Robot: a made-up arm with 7 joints. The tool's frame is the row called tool. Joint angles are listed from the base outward. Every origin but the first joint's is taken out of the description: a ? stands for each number. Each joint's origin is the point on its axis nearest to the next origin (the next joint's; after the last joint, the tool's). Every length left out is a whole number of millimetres.
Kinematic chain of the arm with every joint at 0, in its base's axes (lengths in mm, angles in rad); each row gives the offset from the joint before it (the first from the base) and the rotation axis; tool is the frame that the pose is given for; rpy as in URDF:
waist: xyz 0 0 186 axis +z
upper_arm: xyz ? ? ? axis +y
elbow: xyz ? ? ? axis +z
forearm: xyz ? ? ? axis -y
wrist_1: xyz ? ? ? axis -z
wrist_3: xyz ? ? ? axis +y
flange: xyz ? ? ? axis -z
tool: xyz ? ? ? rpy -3.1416 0 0
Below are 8 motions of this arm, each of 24 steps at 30 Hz.
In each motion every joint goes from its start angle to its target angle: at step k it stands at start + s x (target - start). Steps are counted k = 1, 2, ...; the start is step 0. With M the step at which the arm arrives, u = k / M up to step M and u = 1 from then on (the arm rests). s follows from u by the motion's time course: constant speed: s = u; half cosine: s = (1 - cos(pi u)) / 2; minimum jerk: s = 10 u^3 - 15 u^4 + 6 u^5.
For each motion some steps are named. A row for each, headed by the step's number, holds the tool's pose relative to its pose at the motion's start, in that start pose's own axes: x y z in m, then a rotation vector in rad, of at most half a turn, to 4 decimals.
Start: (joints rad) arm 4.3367 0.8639 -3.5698 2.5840 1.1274 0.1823 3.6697
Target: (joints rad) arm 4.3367 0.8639 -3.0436 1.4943 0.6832 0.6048 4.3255
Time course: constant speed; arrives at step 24
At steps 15, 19, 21, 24:
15: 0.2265 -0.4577 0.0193 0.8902 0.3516 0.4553
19: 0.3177 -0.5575 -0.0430 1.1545 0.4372 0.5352
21: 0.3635 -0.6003 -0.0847 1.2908 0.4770 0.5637
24: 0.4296 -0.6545 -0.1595 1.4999 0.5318 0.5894

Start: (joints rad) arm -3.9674 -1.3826 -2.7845 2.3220 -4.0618 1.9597 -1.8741
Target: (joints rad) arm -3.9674 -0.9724 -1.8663 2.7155 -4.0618 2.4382 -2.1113
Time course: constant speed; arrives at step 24
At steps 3, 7, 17, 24:
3: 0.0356 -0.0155 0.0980 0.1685 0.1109 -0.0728
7: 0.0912 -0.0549 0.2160 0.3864 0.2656 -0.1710
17: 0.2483 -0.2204 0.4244 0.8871 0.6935 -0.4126
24: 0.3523 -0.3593 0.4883 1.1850 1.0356 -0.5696

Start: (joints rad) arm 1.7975 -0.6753 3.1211 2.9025 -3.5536 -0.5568 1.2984
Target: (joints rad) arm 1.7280 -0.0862 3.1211 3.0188 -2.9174 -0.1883 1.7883
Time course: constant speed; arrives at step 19
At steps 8, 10, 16, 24:
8: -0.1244 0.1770 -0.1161 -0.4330 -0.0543 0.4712
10: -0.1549 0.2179 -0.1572 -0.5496 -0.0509 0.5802
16: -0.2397 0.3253 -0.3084 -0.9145 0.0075 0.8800
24: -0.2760 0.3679 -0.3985 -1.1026 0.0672 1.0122

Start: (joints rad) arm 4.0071 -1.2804 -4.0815 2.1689 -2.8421 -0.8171 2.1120
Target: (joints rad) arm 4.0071 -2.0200 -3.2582 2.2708 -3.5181 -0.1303 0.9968
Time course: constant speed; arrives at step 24
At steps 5, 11, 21, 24:
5: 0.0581 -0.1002 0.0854 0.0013 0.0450 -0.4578
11: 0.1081 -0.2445 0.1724 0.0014 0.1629 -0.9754
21: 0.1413 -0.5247 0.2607 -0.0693 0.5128 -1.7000
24: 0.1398 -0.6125 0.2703 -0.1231 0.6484 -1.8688

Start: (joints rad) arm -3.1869 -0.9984 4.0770 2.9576 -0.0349 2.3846 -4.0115
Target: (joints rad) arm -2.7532 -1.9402 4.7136 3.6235 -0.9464 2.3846 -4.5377
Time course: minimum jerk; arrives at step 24
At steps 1, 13, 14, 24:
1: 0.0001 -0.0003 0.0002 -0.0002 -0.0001 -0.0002
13: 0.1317 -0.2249 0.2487 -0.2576 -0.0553 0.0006
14: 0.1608 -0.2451 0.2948 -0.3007 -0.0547 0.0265
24: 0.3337 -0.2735 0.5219 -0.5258 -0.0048 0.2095

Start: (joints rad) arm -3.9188 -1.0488 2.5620 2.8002 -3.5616 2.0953 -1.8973
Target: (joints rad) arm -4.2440 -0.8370 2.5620 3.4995 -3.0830 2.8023 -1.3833
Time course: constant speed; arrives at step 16
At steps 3, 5, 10, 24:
3: 0.0968 -0.0084 0.0658 0.2235 0.0631 -0.0439
5: 0.1554 -0.0264 0.1082 0.3838 0.0824 -0.0660
10: 0.2736 -0.1050 0.2031 0.8086 0.0531 -0.0959
24: 0.3555 -0.2345 0.2839 1.3313 -0.1133 -0.0899

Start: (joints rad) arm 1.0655 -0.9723 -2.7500 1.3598 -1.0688 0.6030 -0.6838
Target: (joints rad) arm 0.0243 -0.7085 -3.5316 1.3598 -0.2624 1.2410 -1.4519
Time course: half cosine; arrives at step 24
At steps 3, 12, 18, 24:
3: -0.0506 0.0030 0.0139 0.0385 -0.0372 0.0497
12: -0.5994 -0.2354 0.0833 0.6040 -0.2233 0.6955
18: -0.7779 -0.6298 0.0122 0.9669 -0.0149 1.2520
24: -0.7729 -0.7958 -0.0410 1.0398 0.1428 1.4977

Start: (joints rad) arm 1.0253 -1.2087 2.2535 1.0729 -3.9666 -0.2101 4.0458
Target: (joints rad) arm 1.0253 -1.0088 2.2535 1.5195 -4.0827 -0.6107 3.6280
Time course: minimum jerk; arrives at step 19
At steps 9, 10, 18, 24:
9: 0.1177 0.0319 -0.0708 -0.1058 0.1262 -0.1238
10: 0.1402 0.0417 -0.0899 -0.1339 0.1497 -0.1451
18: 0.2240 0.0977 -0.1900 -0.2774 0.2325 -0.2139
24: 0.2242 0.0979 -0.1903 -0.2778 0.2327 -0.2141

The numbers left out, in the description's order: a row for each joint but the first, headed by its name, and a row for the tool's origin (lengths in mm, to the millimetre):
upper_arm: 0 0 0
elbow: 0 0 306
forearm: 69 0 0
wrist_1: 106 0 -470
wrist_3: 0 0 0
flange: 120 0 -153
tool: 0 0 0

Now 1 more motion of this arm.
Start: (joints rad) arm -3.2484 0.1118 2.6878 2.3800 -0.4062 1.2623 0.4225
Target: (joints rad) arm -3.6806 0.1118 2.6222 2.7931 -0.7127 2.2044 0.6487
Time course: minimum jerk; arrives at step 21
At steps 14, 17, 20, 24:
14: -0.0343 0.2536 -0.1499 -0.7520 -0.1753 0.5513
17: -0.0595 0.2858 -0.1971 -0.8817 -0.1979 0.7059
20: -0.0686 0.2938 -0.2124 -0.9200 -0.2040 0.7571
24: -0.0688 0.2940 -0.2127 -0.9208 -0.2041 0.7581

